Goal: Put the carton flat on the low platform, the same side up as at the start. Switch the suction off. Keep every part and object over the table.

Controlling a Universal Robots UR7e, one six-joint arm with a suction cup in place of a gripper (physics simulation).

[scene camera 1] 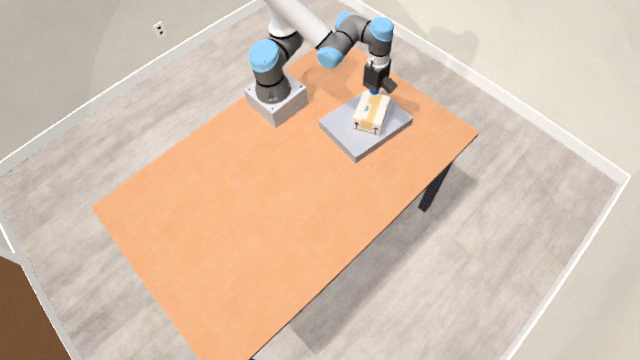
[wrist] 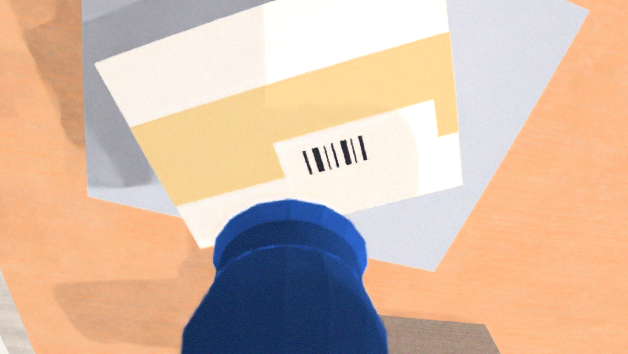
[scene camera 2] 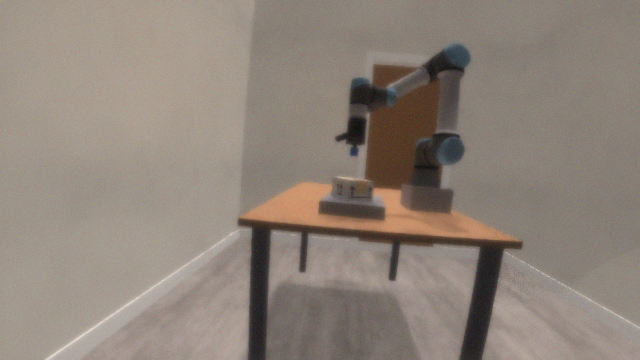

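Where they show: hand, tool point: (wrist: 290, 264) (scene camera 2: 353, 155); arm's base, link origin: (scene camera 1: 273, 90) (scene camera 2: 424, 186).
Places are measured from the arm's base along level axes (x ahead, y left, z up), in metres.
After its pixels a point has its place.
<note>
A white carton (scene camera 1: 371, 111) {x 0.404, y 0.139, z 0.023 m} (scene camera 2: 352, 188) {x 0.407, y 0.246, z -0.009 m} (wrist: 350, 95) {x 0.411, y 0.134, z 0.023 m} with a yellow tape band lies flat on the low grey platform (scene camera 1: 340, 132) {x 0.334, y 0.029, z -0.058 m} (scene camera 2: 351, 208) {x 0.416, y 0.307, z -0.075 m} (wrist: 515, 75) {x 0.410, y 0.006, z -0.058 m}. Its barcode label faces up in the wrist view, and the arrows on its sides point up in scene camera 2. My gripper, a blue suction cup (scene camera 1: 374, 92) (scene camera 2: 354, 151) (wrist: 290, 225), hangs above the carton with a visible gap in scene camera 2. It touches nothing and holds nothing. In the wrist view the cup hides part of the carton's near edge.
The platform stands on the orange table (scene camera 1: 225, 200) {x 0.153, y -0.473, z -0.106 m} (scene camera 2: 285, 215) {x 0.647, y 0.346, z -0.106 m} (wrist: 565, 225) {x 0.245, y -0.138, z -0.106 m}, near one end of it. The arm's grey base block (scene camera 1: 276, 107) {x 0.072, y -0.062, z -0.002 m} (scene camera 2: 427, 198) {x 0.030, y 0.106, z -0.045 m} stands at the table's edge beside the platform. A brown door (scene camera 2: 402, 125) is in the wall behind.
</note>
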